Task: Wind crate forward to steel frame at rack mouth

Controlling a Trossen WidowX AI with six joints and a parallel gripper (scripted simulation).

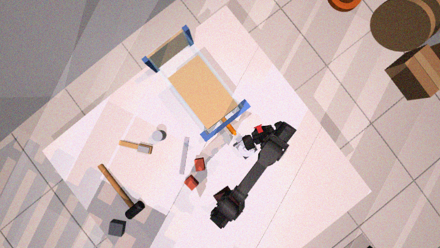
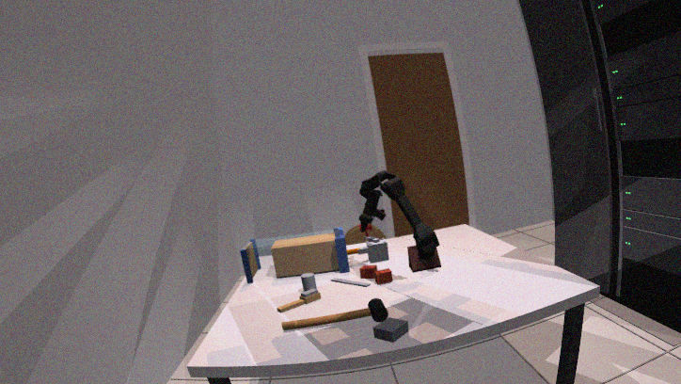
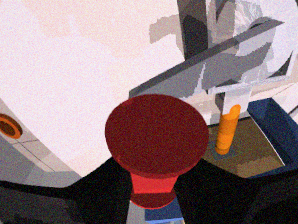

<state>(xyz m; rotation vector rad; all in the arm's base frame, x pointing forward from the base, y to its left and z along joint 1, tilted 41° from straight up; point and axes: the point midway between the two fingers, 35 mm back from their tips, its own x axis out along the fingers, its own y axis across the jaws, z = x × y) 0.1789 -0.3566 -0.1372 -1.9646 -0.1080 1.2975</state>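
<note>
My gripper tip is 30 mm past the grey crank bar, 40 mm to the right of it and 30 mm above it. Round my gripper tip: grey winch: 60 mm behind, 100 mm to the left, 100 mm below; then red knob: 20 mm behind, 10 mm to the left; then blue steel frame: 120 mm ahead, 90 mm to the left, 20 mm below.
</note>
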